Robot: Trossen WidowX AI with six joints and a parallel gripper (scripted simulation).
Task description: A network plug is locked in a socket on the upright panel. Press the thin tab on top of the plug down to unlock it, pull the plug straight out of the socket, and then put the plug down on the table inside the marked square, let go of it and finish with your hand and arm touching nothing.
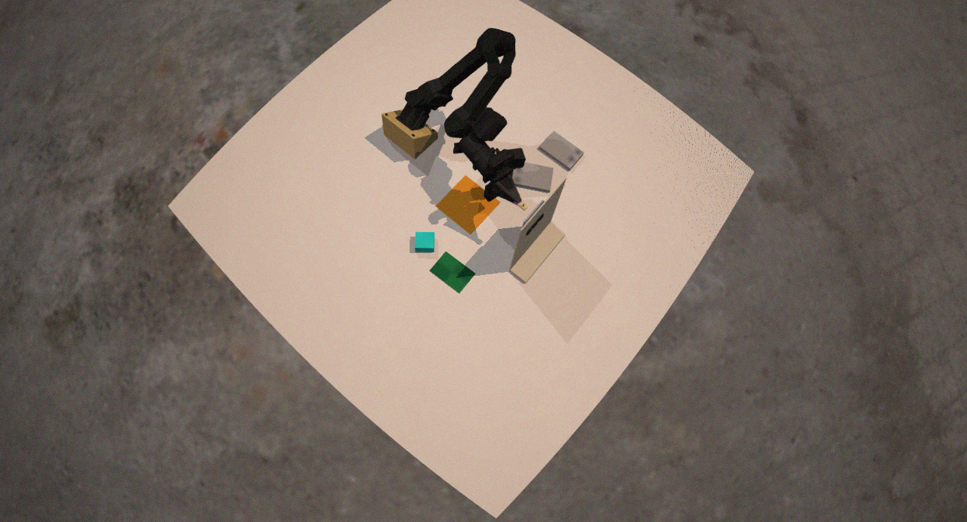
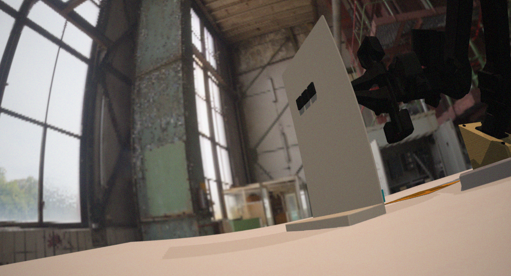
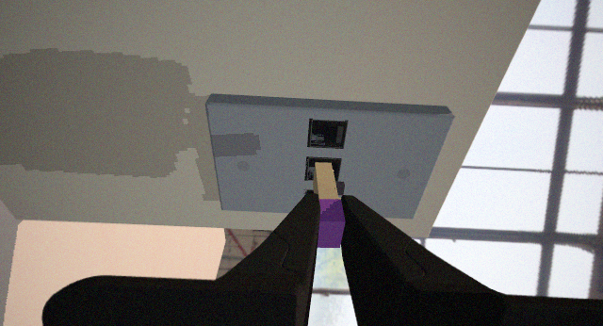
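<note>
Now: the orange marked square 190 mm below my gripper tip, 140 mm behind it and 10 mm to the right of it. Also, from my gripper tip: upright panel: 70 mm below, 60 mm ahead, 10 mm to the right; then network plug: right at my gripper tip; then green square: 190 mm below, 180 mm to the right, 50 mm behind.
</note>
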